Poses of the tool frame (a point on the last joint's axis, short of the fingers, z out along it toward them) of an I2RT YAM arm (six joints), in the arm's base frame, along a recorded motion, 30 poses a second.
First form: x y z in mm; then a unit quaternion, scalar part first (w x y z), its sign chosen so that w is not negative.
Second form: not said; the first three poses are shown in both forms.
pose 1, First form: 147.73 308.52 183.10 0.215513 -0.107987 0.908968 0.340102
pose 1, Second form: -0.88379 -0.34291 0.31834 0.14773; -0.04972 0.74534 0.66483 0.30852; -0.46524 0.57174 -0.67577 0.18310; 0 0 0 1
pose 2, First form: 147.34 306.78 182.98 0.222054 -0.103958 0.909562 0.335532
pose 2, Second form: -0.87977 -0.33812 0.33418 0.14734; -0.04010 0.75322 0.65654 0.30678; -0.47371 0.56421 -0.67622 0.18298; 0 0 0 1
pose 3, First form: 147.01 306.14 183.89 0.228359 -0.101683 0.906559 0.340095
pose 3, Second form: -0.87503 -0.33969 0.34488 0.14701; -0.02904 0.74799 0.66307 0.30614; -0.48321 0.57019 -0.66438 0.18389; 0 0 0 1
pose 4, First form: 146.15 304.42 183.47 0.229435 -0.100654 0.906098 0.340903
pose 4, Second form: -0.87446 -0.33883 0.34715 0.14615; -0.02597 0.74731 0.66397 0.30442; -0.48441 0.57160 -0.66229 0.18347; 0 0 0 1
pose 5, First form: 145.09 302.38 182.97 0.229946 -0.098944 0.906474 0.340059
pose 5, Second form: -0.87467 -0.33577 0.34959 0.14509; -0.02299 0.74914 0.66201 0.30238; -0.48417 0.57101 -0.66297 0.18297; 0 0 0 1
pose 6, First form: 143.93 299.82 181.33 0.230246 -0.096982 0.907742 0.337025
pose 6, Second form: -0.87516 -0.33127 0.35264 0.14393; -0.02087 0.75402 0.65652 0.29982; -0.48338 0.56720 -0.66680 0.18133; 0 0 0 1
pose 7, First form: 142.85 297.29 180.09 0.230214 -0.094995 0.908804 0.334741
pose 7, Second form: -0.87595 -0.32679 0.35484 0.14285; -0.01854 0.75785 0.65217 0.29729; -0.48204 0.56469 -0.66990 0.18009; 0 0 0 1
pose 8, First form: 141.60 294.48 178.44 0.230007 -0.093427 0.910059 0.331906
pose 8, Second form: -0.87674 -0.32273 0.35662 0.14160; -0.01737 0.76222 0.64709 0.29448; -0.48066 0.56113 -0.67387 0.17844; 0 0 0 1
